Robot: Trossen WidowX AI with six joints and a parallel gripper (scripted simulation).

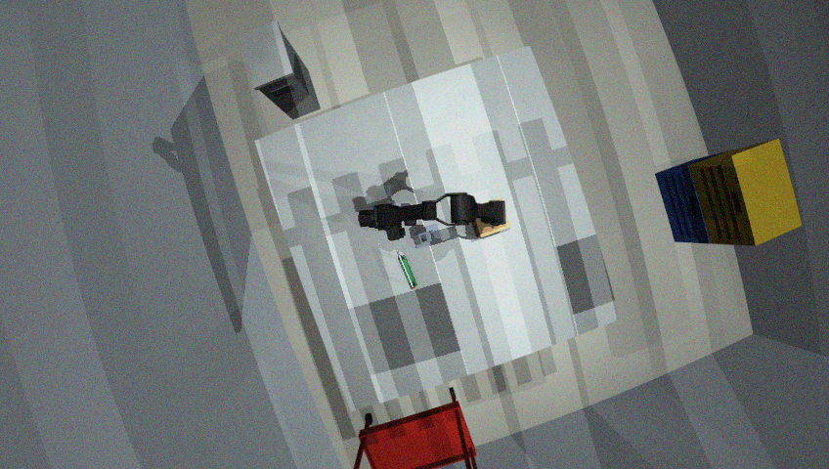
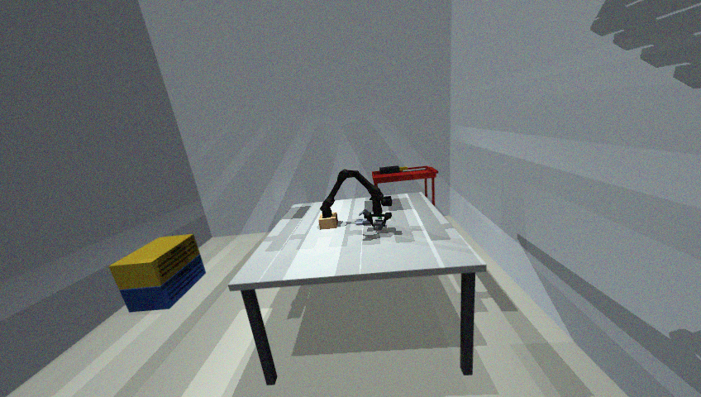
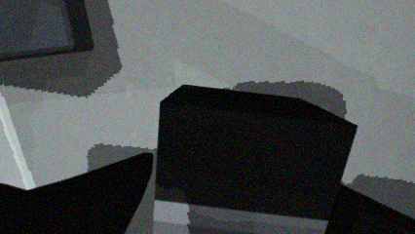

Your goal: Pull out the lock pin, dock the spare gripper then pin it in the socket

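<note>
Now: the spare gripper 2 cm to the right of my gripper tip and 2 cm above it. Also, from my gripper tip: green part 23 cm to the left, 2 cm above; then grey mount 10 cm to the left, 10 cm behind, 5 cm above.
</note>
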